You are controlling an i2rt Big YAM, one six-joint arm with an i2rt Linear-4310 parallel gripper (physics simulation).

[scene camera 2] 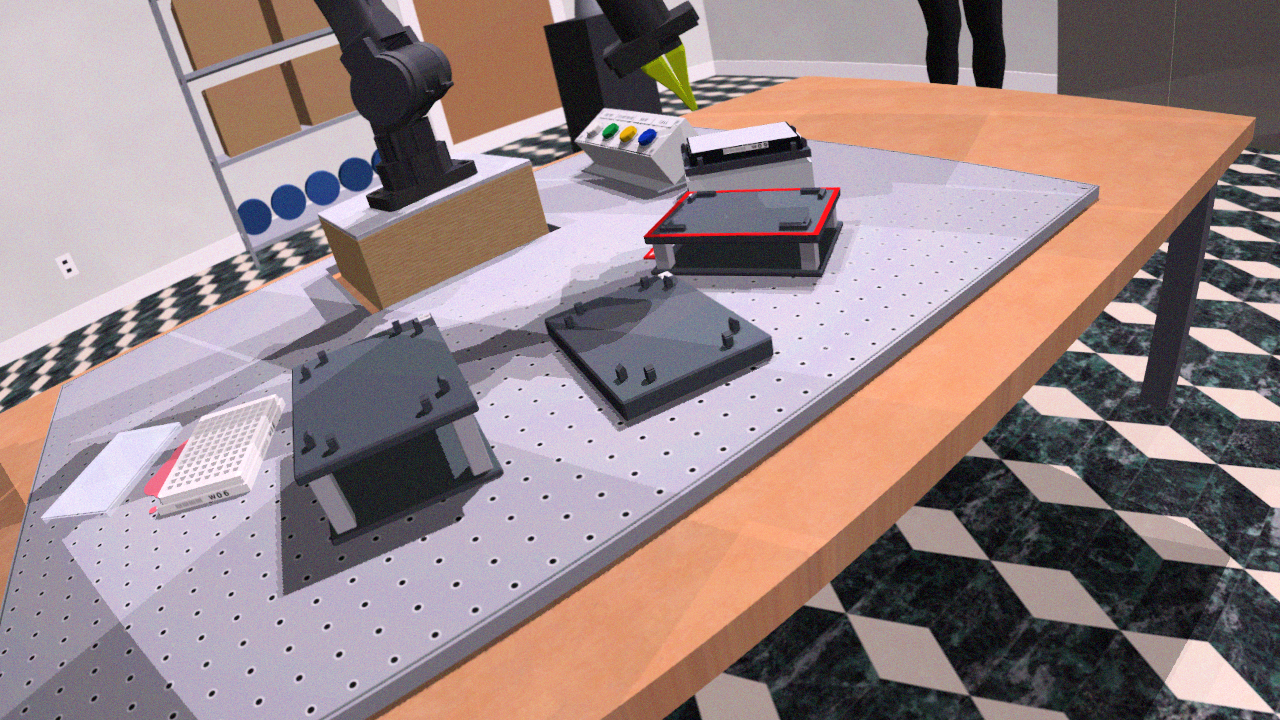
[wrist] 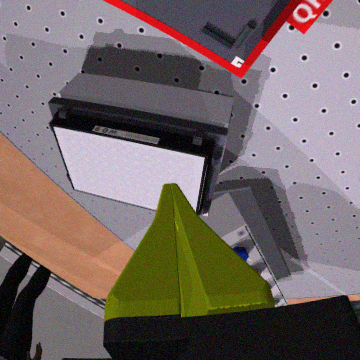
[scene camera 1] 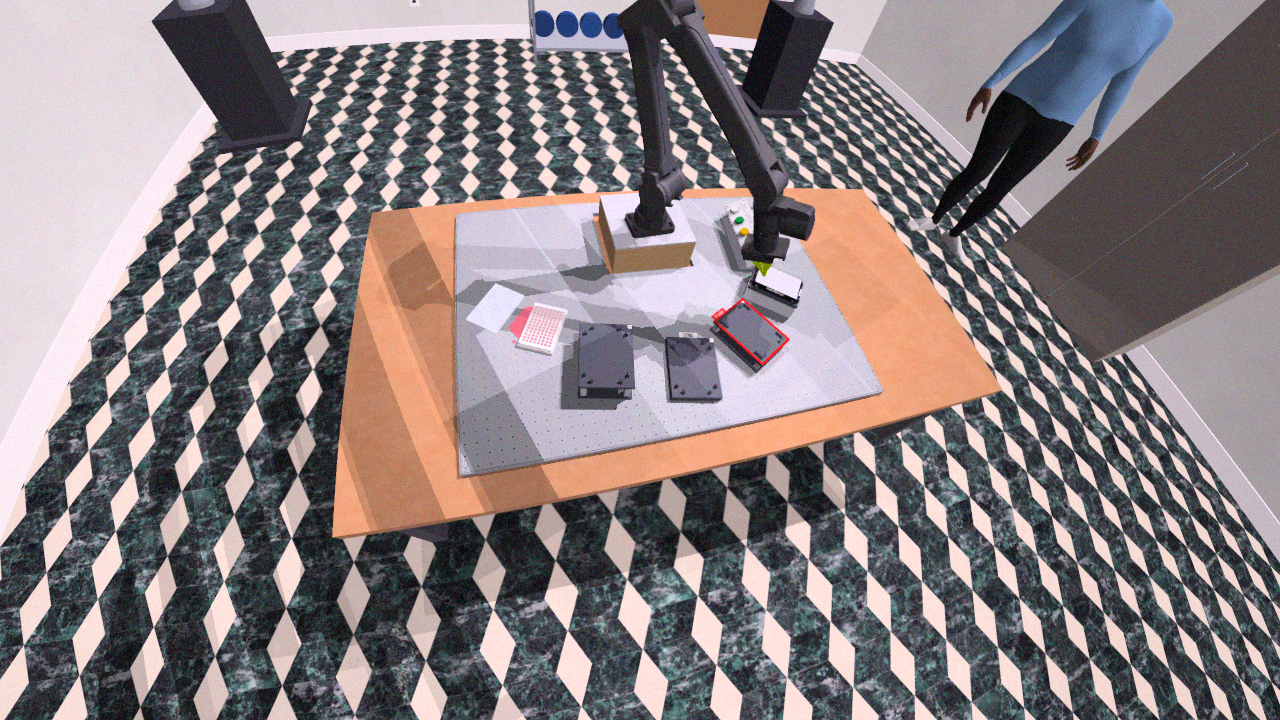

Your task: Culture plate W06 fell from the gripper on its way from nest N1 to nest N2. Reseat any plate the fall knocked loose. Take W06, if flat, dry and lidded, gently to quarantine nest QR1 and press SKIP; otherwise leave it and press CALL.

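Pixels of known places: gripper, fingertip midpoint: (scene camera 2: 694, 109) (wrist: 169, 191) (scene camera 1: 764, 274); arm's base at its link origin: (scene camera 2: 423, 189) (scene camera 1: 649, 225).
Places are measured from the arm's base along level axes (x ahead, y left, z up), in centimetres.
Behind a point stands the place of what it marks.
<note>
Plate W06 (scene camera 1: 541, 328) @[z -7.3, x 22.0, y -33.8 cm] (scene camera 2: 221, 452) @[z -7.6, x 22.4, y -33.6 cm] lies on the board at the left, lidless, with a pink spill (scene camera 1: 521, 325) @[z -8.5, x 19.1, y -38.3 cm] (scene camera 2: 164, 472) @[z -8.6, x 18.0, y -39.0 cm] beside it. Its clear lid (scene camera 1: 494, 307) @[z -7.9, x 12.7, y -43.9 cm] (scene camera 2: 114, 470) @[z -7.9, x 13.4, y -43.4 cm] lies apart. A white-topped plate (scene camera 1: 777, 284) @[z -1.8, x 25.4, y 28.3 cm] (scene camera 2: 742, 137) @[z -1.7, x 24.8, y 29.0 cm] (wrist: 127, 167) @[z -1.8, x 24.9, y 28.6 cm] sits on a raised dark nest at the right back and looks slightly tilted; its label is hard to read. My gripper (scene camera 1: 762, 271) @[z 3.6, x 25.6, y 21.5 cm] (scene camera 2: 694, 108) @[z 3.6, x 25.6, y 21.5 cm] (wrist: 169, 191) @[z 3.6, x 25.6, y 21.5 cm] is shut and empty, above that plate's button-panel side. The red-rimmed quarantine nest QR1 (scene camera 1: 751, 331) @[z -4.7, x 36.1, y 15.7 cm] (scene camera 2: 747, 213) @[z -4.7, x 36.5, y 15.6 cm] (wrist: 185, 20) @[z -4.7, x 30.8, y 18.9 cm] holds no plate. The button panel (scene camera 1: 737, 237) @[z -3.7, x 5.2, y 26.5 cm] (scene camera 2: 637, 147) @[z -3.3, x 8.4, y 26.6 cm] (wrist: 260, 232) @[z -8.4, x 4.5, y 27.7 cm] is partly hidden by my fingers in the wrist view.
A tall dark nest (scene camera 1: 605, 358) @[z -2.8, x 36.0, y -22.2 cm] (scene camera 2: 380, 394) @[z -2.8, x 37.4, y -21.9 cm] and a low dark nest (scene camera 1: 693, 367) @[z -7.1, x 41.0, y -1.8 cm] (scene camera 2: 662, 340) @[z -7.1, x 43.3, y -2.5 cm] stand between W06 and QR1, both without plates. The arm's base block (scene camera 1: 648, 250) @[z -1.8, x 7.5, y -2.6 cm] (scene camera 2: 447, 237) @[z -4.4, x 7.6, y -1.9 cm] stands at the back. A person (scene camera 1: 1065, 80) stands beyond the table's right side.
</note>
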